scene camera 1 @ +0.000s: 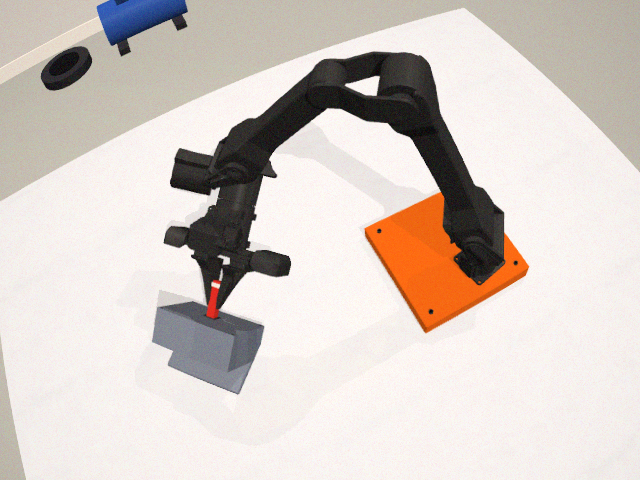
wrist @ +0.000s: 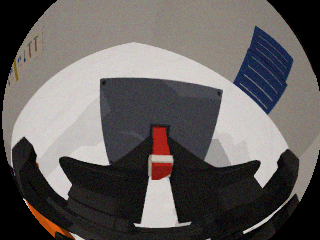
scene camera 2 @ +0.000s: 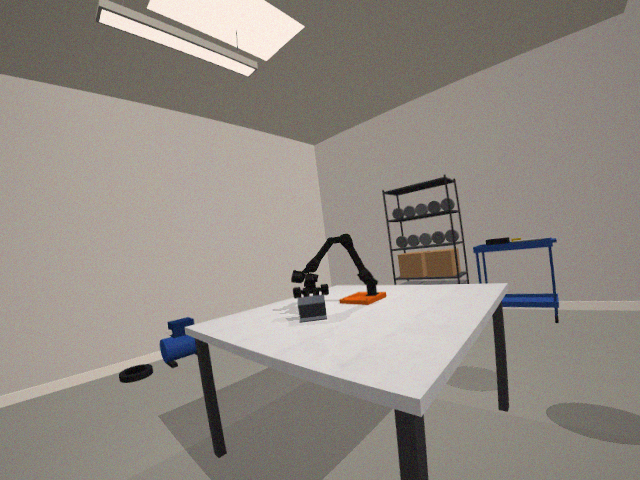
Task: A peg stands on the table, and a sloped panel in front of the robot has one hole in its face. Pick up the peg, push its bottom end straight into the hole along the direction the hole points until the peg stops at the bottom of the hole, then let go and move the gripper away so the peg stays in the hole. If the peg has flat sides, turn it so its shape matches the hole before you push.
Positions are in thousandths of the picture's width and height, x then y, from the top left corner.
Note:
My gripper (scene camera 1: 334,641) carries a red peg (wrist: 502,681). I also see a grey panel block (scene camera 1: 285,684).
My gripper shows as well in the wrist view (wrist: 498,585). The grey panel block is seen too in the wrist view (wrist: 402,444). Scene camera 2 misses the red peg, which is hidden by the grey panel block.

